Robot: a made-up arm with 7 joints. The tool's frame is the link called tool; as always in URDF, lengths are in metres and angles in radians. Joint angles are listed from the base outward. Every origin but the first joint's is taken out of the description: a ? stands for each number. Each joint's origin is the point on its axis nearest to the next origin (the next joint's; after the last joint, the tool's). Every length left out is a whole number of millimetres.
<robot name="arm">
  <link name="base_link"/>
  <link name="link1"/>
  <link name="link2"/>
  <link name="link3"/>
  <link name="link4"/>
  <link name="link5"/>
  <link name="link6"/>
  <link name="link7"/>
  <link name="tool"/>
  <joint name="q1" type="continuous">
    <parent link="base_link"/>
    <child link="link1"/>
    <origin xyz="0 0 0" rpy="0 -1.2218 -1.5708"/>
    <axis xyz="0 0 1"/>
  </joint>
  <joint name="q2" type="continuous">
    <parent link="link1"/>
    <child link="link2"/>
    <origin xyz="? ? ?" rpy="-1.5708 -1.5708 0"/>
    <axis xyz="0 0 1"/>
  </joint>
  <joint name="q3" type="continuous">
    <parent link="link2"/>
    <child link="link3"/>
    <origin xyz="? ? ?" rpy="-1.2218 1.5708 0"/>
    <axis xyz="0 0 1"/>
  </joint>
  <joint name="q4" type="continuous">
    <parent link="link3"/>
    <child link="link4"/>
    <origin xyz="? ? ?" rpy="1.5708 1.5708 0"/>
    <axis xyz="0 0 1"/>
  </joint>
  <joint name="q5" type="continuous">
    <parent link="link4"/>
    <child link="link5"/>
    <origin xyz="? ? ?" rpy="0 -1.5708 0"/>
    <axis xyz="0 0 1"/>
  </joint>
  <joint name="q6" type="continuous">
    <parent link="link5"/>
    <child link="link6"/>
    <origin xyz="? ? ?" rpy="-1.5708 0 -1.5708"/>
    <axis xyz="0 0 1"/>
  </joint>
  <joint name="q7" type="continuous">
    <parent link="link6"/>
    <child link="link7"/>
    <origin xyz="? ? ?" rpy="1.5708 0 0"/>
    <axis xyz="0 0 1"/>
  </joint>
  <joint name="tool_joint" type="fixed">
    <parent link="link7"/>
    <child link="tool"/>
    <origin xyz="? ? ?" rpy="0 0 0"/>
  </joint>
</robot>
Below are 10 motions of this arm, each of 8 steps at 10 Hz.
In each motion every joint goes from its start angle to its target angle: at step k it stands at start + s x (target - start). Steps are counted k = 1, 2, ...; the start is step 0. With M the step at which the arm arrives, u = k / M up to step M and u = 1 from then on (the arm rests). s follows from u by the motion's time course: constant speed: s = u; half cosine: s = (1 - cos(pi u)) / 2; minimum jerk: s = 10 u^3 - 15 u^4 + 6 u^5.
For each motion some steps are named. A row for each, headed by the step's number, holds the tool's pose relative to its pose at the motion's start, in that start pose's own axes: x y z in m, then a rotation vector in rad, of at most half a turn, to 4 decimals.
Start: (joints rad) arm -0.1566 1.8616 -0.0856 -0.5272 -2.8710 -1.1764 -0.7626
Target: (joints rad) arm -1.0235 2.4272 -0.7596 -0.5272 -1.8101 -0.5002 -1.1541
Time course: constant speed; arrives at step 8
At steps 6, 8:
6: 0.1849 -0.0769 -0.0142 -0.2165 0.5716 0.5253
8: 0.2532 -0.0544 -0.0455 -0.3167 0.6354 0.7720

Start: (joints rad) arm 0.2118 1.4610 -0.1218 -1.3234 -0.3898 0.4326 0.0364
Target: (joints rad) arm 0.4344 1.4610 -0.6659 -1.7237 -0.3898 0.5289 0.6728
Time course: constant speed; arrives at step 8
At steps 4, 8:
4: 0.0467 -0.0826 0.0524 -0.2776 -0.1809 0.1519
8: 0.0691 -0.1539 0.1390 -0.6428 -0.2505 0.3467

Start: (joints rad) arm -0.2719 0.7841 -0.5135 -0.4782 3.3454 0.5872 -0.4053
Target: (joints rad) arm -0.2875 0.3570 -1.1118 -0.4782 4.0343 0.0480 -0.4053
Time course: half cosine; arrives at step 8
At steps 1, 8:
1: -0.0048 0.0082 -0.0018 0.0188 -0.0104 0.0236
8: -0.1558 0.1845 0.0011 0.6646 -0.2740 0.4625

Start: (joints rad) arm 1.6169 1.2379 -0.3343 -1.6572 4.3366 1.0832 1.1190
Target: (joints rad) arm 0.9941 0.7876 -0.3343 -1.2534 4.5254 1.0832 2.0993
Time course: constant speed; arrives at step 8
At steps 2, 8:
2: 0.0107 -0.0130 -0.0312 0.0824 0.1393 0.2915
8: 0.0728 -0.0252 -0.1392 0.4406 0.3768 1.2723

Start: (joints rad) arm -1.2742 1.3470 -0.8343 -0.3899 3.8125 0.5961 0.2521
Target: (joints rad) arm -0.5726 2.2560 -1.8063 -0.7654 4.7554 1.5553 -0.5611
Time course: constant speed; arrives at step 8
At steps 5, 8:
5: 0.0062 -0.1577 0.1443 0.2350 0.0889 -0.7942
8: -0.0786 -0.2496 0.2266 0.3346 0.1082 -1.2822

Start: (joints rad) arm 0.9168 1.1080 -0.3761 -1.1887 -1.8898 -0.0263 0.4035
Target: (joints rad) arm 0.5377 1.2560 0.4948 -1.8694 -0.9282 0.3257 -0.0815
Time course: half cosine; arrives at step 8
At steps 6, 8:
6: -0.2438 0.1946 0.1551 1.0028 1.0211 0.4502
8: -0.2593 0.2115 0.2105 1.1775 1.1441 0.5031

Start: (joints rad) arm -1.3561 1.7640 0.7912 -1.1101 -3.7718 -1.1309 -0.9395
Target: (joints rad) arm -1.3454 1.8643 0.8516 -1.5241 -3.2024 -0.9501 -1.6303
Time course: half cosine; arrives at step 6
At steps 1, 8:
1: 0.0034 -0.0074 0.0043 -0.0168 0.0385 -0.0105
8: 0.0622 -0.0875 0.0803 -0.4971 0.4776 -0.2073

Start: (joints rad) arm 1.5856 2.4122 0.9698 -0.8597 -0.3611 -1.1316 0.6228
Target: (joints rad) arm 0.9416 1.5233 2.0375 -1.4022 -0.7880 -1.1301 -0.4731
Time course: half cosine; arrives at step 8
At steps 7, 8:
7: 0.1678 -0.1480 0.3410 0.8966 1.1851 -1.5059
8: 0.1773 -0.1655 0.3471 0.8893 1.2832 -1.5395

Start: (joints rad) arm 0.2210 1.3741 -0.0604 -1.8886 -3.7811 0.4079 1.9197
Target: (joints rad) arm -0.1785 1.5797 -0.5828 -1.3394 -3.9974 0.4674 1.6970
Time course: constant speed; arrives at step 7
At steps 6, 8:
6: 0.0129 -0.0838 0.0389 -0.2441 -0.4475 -0.3787
8: 0.0099 -0.0969 0.0534 -0.2907 -0.5319 -0.4429

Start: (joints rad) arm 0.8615 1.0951 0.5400 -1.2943 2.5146 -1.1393 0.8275
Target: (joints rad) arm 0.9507 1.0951 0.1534 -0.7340 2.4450 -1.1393 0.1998
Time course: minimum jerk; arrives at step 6
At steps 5, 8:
5: 0.1735 0.0068 -0.0399 -0.1393 -0.2182 -1.3226
8: 0.1794 0.0043 -0.0411 -0.1459 -0.2268 -1.3712

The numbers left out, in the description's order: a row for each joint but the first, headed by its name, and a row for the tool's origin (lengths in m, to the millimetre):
q2: 0 0 0
q3: -0.073 -0.201 0
q4: -0.024 0 0
q5: 0.251 0.03 0
q6: 0 0 0
q7: 0 0 0
tool: 0 0 0

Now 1 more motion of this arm.
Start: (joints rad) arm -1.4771 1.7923 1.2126 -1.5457 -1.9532 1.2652 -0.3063
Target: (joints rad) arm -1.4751 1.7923 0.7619 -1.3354 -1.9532 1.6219 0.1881
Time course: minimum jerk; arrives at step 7
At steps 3, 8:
3: 0.0082 0.0012 0.0486 0.0190 -0.0490 0.1700
8: 0.0032 -0.0054 0.1311 0.0637 -0.1355 0.4624

